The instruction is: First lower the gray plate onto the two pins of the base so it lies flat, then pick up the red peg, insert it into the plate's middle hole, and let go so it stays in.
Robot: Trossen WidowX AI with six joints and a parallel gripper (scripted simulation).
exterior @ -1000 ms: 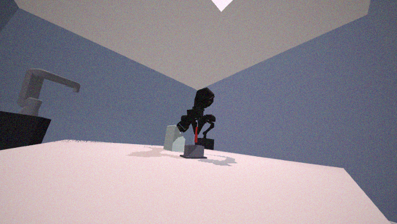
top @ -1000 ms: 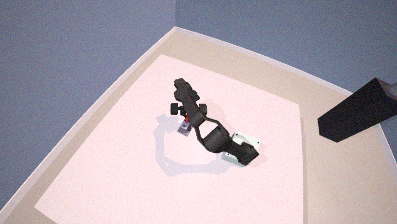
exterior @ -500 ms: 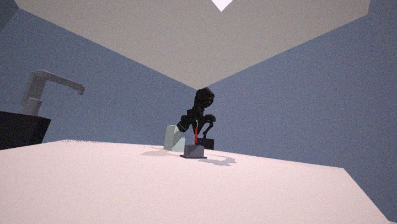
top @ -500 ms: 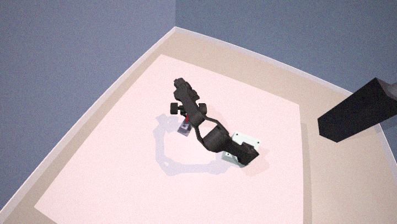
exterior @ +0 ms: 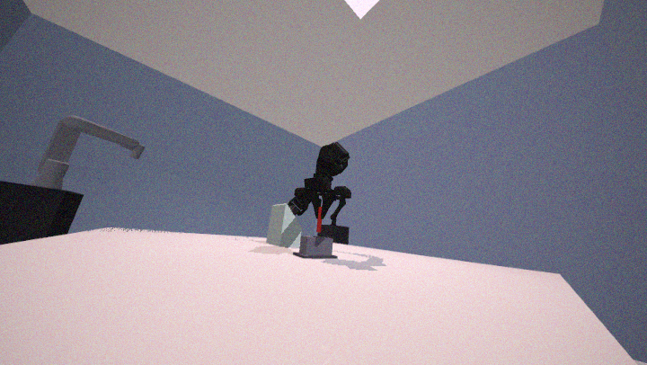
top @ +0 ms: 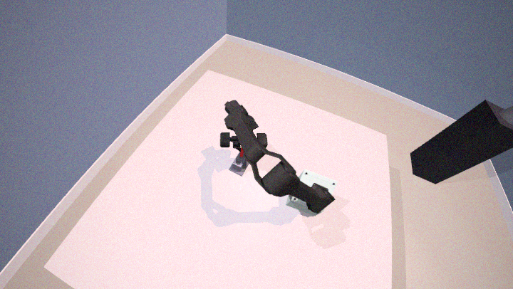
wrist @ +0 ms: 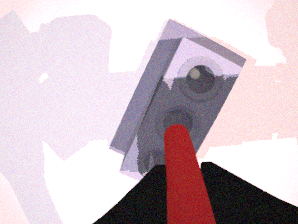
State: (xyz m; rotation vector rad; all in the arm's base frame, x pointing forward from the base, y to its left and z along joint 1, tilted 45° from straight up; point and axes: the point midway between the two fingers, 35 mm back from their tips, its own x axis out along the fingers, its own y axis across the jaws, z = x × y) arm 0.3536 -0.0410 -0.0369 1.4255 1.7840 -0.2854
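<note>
Right now my gripper tip is right at the red peg. Round my gripper tip: base 11 cm below; then gray plate 7 cm below.
</note>
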